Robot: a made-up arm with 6 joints.
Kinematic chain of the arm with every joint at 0, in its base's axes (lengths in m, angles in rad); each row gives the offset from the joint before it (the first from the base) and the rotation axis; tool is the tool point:
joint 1: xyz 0 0 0.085 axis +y
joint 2: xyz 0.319 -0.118 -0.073 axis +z
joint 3: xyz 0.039 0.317 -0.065 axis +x
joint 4: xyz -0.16 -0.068 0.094 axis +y
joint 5: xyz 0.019 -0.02 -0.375 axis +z
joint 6: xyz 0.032 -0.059 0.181 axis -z
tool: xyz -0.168 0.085 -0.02
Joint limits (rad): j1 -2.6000..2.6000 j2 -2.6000..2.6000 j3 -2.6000..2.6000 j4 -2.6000..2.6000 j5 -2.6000..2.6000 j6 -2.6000..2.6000
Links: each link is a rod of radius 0.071 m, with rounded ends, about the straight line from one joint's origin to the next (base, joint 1, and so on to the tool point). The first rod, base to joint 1, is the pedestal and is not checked.
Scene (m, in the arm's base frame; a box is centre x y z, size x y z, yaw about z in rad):
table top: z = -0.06
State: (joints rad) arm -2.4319 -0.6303 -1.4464 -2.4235 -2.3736 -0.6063
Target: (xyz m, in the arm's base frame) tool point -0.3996 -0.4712 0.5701
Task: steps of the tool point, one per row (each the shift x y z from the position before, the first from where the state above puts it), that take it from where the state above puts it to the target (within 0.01 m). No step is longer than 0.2 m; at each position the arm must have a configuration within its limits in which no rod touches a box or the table.
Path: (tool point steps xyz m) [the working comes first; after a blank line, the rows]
Joints at the target: -2.5515 -2.1819 -1.3735 -2.1538 -1.8036 -1.1405
Straight joint move there: clear.

1: -0.1001 -0.1438 0.0813
2: -0.0630 -0.1717 0.0396
3: -0.0197 -0.1784 -0.0029
4: 0.0232 -0.1642 -0.0410
5: 0.0595 -0.1325 -0.0705
6: 0.0844 -0.0887 -0.0889

